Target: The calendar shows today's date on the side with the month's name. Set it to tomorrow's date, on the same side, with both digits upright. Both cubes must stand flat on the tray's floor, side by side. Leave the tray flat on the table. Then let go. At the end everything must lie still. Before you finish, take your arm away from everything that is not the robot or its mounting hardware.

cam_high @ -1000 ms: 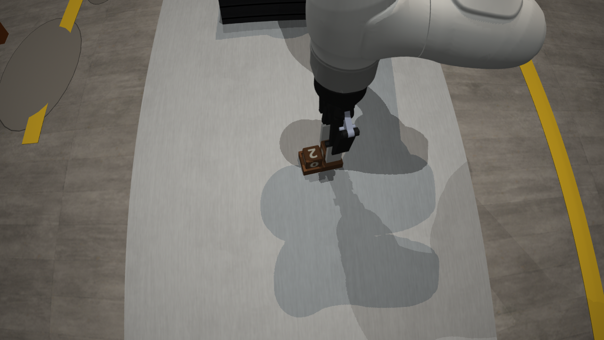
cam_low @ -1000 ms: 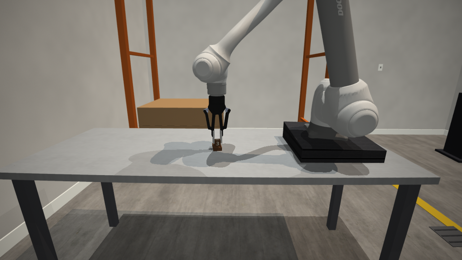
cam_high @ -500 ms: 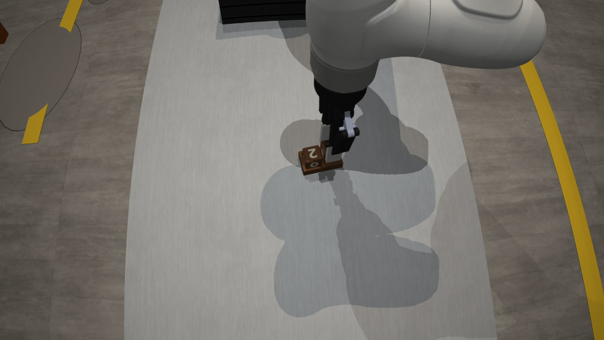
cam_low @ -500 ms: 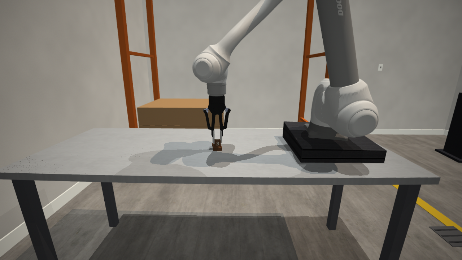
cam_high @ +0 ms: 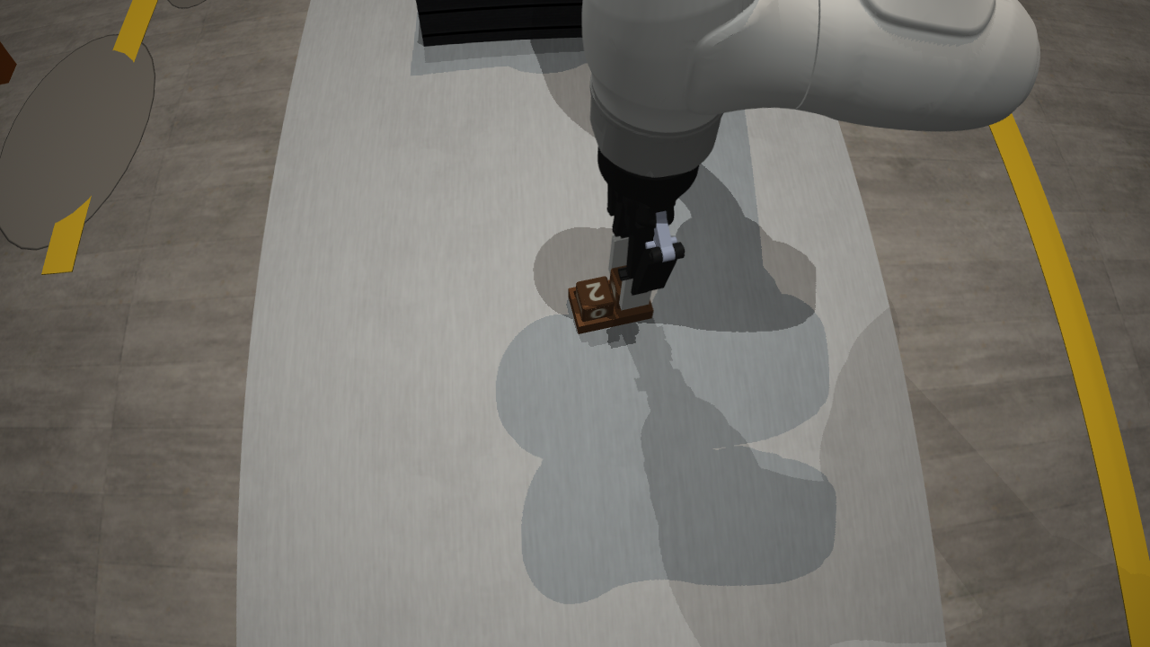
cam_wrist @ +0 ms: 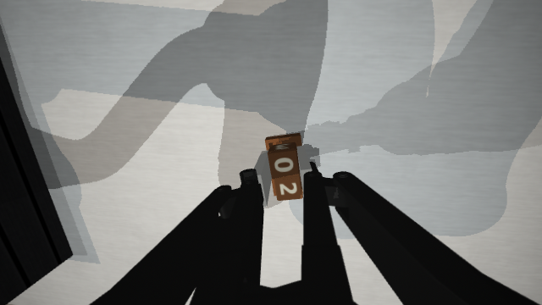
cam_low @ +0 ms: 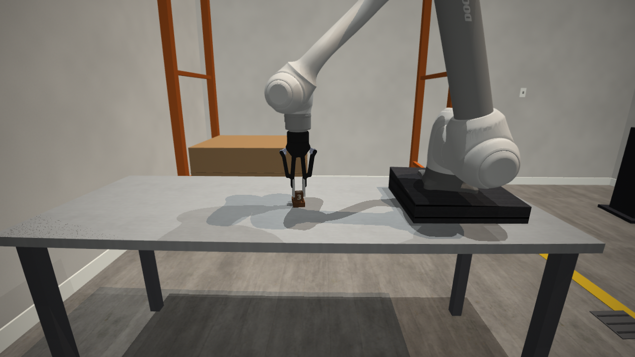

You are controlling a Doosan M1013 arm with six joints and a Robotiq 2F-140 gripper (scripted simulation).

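Now: the brown calendar tray 1 cm ahead of my hand, 2 cm to the right of it and 6 cm below it.
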